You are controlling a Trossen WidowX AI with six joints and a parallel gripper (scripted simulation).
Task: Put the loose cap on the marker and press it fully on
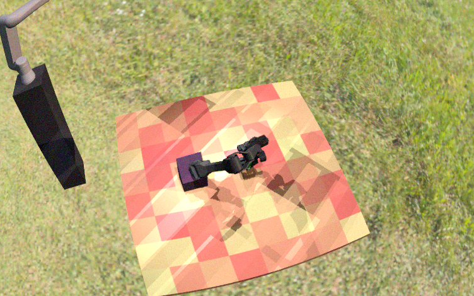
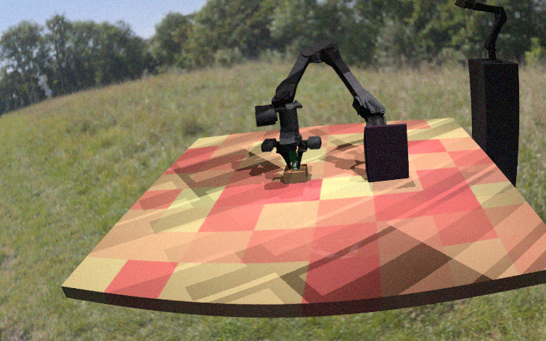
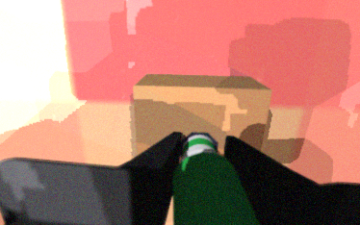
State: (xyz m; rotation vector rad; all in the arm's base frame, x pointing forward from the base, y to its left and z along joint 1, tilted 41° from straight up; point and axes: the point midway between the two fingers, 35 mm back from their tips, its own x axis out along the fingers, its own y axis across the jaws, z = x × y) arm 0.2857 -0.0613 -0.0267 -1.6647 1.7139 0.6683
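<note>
Now: gripper tip 50 mm below the green marker cap and 10 mm to the left of it.
</note>
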